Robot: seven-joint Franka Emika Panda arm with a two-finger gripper.
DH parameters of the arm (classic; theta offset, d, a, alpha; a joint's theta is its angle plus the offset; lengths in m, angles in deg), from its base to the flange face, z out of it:
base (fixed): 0 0 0 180
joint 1: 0 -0.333 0 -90
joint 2: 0 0 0 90
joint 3: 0 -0.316 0.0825 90
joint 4: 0 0 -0.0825 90
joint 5: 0 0.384 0 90
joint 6: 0 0 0.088 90
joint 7: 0 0.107 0 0
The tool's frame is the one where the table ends.
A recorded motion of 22 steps. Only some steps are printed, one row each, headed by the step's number.
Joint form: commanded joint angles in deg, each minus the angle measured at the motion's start. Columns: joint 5, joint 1, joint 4, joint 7, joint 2, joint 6, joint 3.
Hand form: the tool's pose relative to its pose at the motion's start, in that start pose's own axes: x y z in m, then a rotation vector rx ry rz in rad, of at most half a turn. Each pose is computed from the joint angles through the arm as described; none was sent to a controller.
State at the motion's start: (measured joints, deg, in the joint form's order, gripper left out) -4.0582 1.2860 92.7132 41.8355 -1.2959 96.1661 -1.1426
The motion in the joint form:
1: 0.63 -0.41 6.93 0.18 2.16 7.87 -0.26
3: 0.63 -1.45 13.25 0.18 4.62 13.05 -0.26
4: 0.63 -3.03 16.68 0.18 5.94 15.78 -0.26
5: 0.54 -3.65 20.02 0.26 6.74 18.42 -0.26
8: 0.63 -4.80 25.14 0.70 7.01 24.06 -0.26
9: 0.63 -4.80 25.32 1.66 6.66 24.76 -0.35
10: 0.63 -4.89 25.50 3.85 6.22 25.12 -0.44
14: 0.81 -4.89 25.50 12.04 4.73 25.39 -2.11
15: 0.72 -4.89 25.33 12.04 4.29 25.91 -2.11
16: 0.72 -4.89 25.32 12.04 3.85 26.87 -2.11
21: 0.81 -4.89 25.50 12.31 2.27 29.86 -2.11
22: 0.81 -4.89 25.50 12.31 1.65 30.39 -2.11
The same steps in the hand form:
1: -0.0100 -0.0051 0.0235 0.0455 0.0331 -0.0120
3: -0.0268 -0.0066 0.0435 0.0629 0.0502 -0.0339
4: -0.0433 -0.0135 0.0541 0.0732 0.0579 -0.0633
5: -0.0528 -0.0145 0.0698 0.0750 0.0597 -0.0757
8: -0.0666 -0.0201 0.1001 0.0897 0.0667 -0.0919
9: -0.0665 -0.0221 0.1036 0.0927 0.0678 -0.0772
10: -0.0673 -0.0243 0.1086 0.0913 0.0626 -0.0428
14: -0.0773 -0.0387 0.1212 0.0833 0.0401 0.0709
15: -0.0758 -0.0406 0.1231 0.0862 0.0434 0.0700
16: -0.0742 -0.0427 0.1256 0.0939 0.0487 0.0697
21: -0.0701 -0.0490 0.1373 0.1135 0.0587 0.0740
22: -0.0691 -0.0508 0.1425 0.1128 0.0571 0.0735

